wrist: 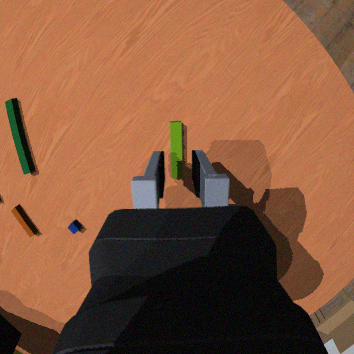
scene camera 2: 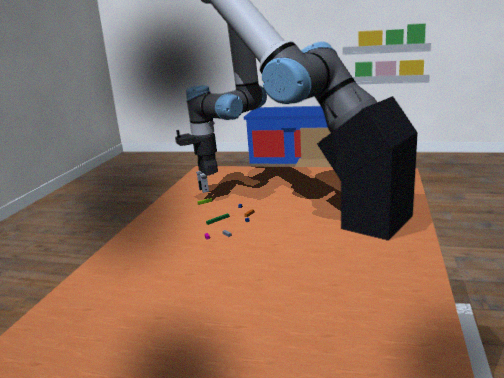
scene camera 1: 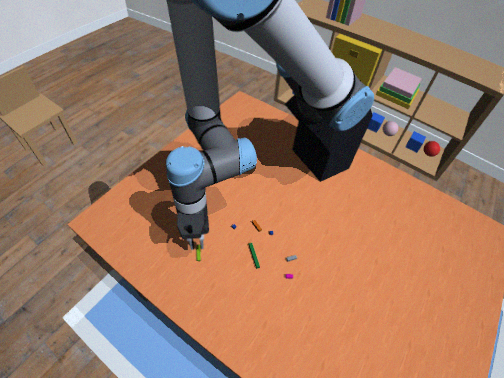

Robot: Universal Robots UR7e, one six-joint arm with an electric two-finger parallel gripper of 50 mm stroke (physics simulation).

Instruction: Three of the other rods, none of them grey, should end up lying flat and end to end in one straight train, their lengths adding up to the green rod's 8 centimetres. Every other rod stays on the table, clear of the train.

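Pixels of known places: gripper, between the fingertips: (wrist: 177, 164) (scene camera 2: 204, 190) (scene camera 1: 197, 246); arm's base, origin of its link: (scene camera 2: 355, 119).
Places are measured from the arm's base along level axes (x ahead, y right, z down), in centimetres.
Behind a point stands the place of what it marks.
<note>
My gripper (scene camera 1: 196, 246) {x 47.7, y 17.5, z 25.2 cm} (scene camera 2: 203, 190) {x 47.7, y 17.5, z 25.2 cm} (wrist: 177, 164) {x 47.7, y 17.5, z 25.2 cm} is open and empty, a little above one end of a lime rod (scene camera 1: 199, 254) {x 48.4, y 16.8, z 28.7 cm} (scene camera 2: 204, 201) {x 47.9, y 16.8, z 28.9 cm} (wrist: 176, 140) {x 48.7, y 17.0, z 28.6 cm} that lies flat on the table. The dark green rod (scene camera 1: 254, 255) {x 41.7, y 2.2, z 28.6 cm} (scene camera 2: 218, 219) {x 41.2, y 1.9, z 29.2 cm} (wrist: 19, 137) {x 41.6, y 2.8, z 28.7 cm} lies apart from it. An orange rod (scene camera 1: 257, 225) {x 31.9, y 5.5, z 28.6 cm} (scene camera 2: 249, 213) {x 31.8, y 4.9, z 28.9 cm} (wrist: 23, 221) {x 32.1, y 5.8, z 28.6 cm} lies between two small blue cubes, one blue cube (scene camera 1: 234, 226) {x 35.4, y 11.8, z 28.7 cm} (scene camera 2: 240, 205) {x 35.1, y 11.6, z 28.9 cm} (wrist: 75, 227) {x 35.6, y 12.2, z 28.7 cm} nearer the gripper, the other blue cube (scene camera 1: 271, 232) {x 32.3, y 0.6, z 28.7 cm} (scene camera 2: 247, 219) {x 32.1, y 0.2, z 28.8 cm} farther. A magenta rod (scene camera 1: 289, 276) {x 43.4, y -9.5, z 28.6 cm} (scene camera 2: 207, 236) {x 42.9, y -10.3, z 28.8 cm} lies apart. No rods touch.
A grey rod (scene camera 1: 291, 258) {x 37.9, y -8.1, z 28.7 cm} (scene camera 2: 227, 233) {x 37.3, y -8.8, z 28.8 cm} lies near the magenta one. The black robot base (scene camera 1: 325, 150) {x 3.6, y -5.6, z 15.8 cm} (scene camera 2: 377, 180) {x -3.6, y -13.7, z 13.2 cm} stands on the table beyond the rods. A shelf unit (scene camera 1: 425, 47) stands behind the table in scene camera 1. The arm's shadow falls beside the lime rod.
</note>
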